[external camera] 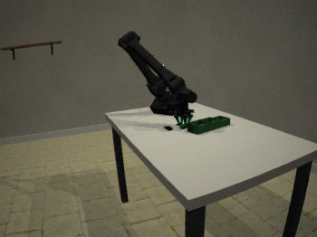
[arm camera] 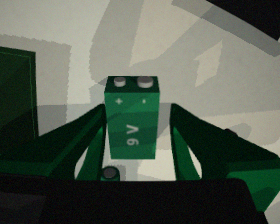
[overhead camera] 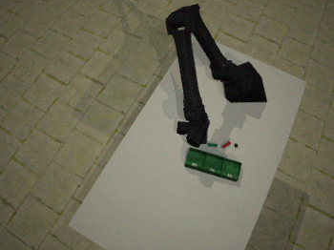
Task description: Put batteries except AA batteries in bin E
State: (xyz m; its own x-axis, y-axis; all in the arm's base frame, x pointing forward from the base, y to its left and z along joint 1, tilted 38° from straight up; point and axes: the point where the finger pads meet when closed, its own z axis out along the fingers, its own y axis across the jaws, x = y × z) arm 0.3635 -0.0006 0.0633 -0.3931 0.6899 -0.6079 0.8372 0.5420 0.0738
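Right now the green 9 V battery is 10 mm ahead of my hand and 10 mm to the right of it. Round my hand: green cylindrical battery: 10 mm behind, 80 mm to the left; then green bin: 80 mm ahead, 120 mm to the left, 10 mm above; then red cylindrical battery: 50 mm behind, 130 mm to the left.
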